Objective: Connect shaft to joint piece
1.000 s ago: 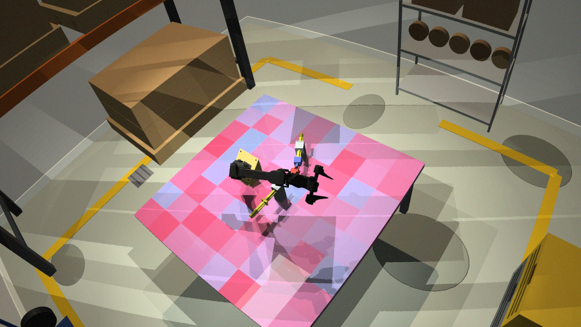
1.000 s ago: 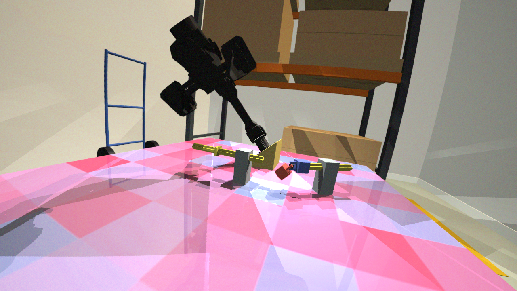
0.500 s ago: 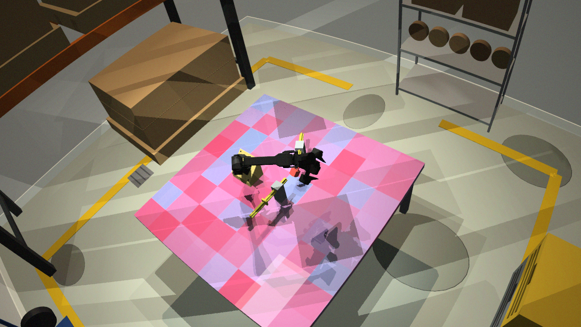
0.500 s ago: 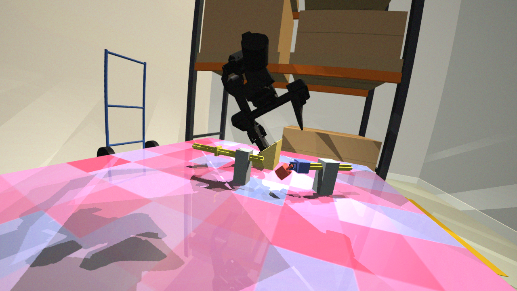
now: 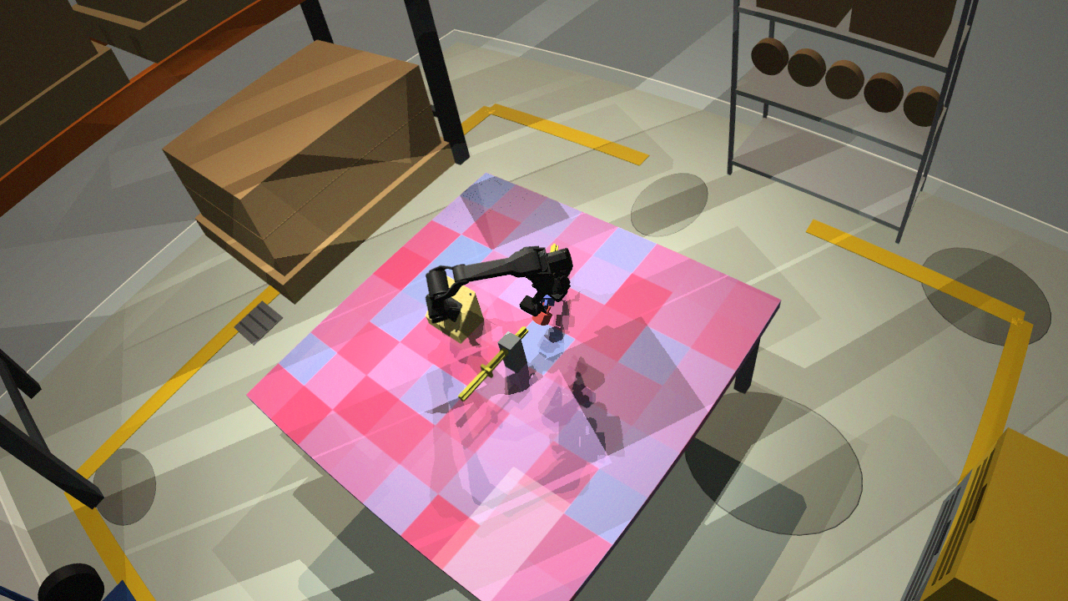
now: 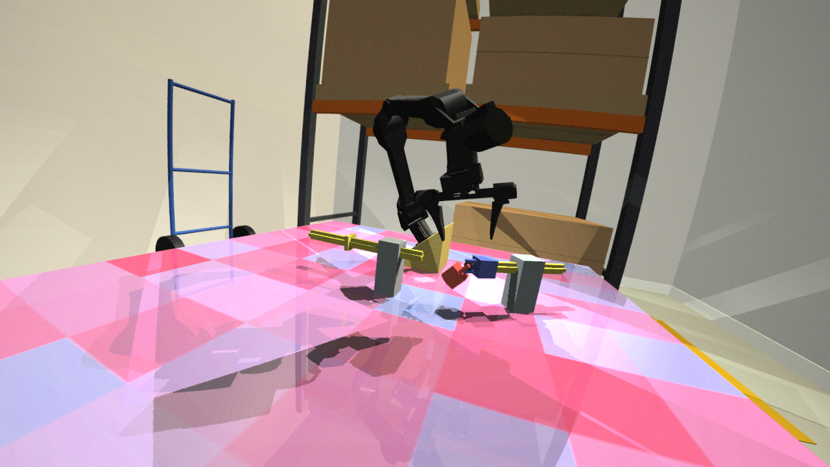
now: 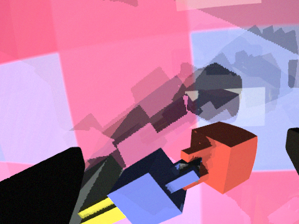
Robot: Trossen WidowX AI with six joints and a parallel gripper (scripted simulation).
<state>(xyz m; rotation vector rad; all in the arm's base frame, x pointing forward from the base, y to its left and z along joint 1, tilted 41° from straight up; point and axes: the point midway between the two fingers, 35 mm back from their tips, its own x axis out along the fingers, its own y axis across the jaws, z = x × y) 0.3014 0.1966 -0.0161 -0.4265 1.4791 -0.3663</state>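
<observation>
Right now my gripper tip is 50 mm past the red joint piece, 20 mm to the left of it and 90 mm above it.
</observation>
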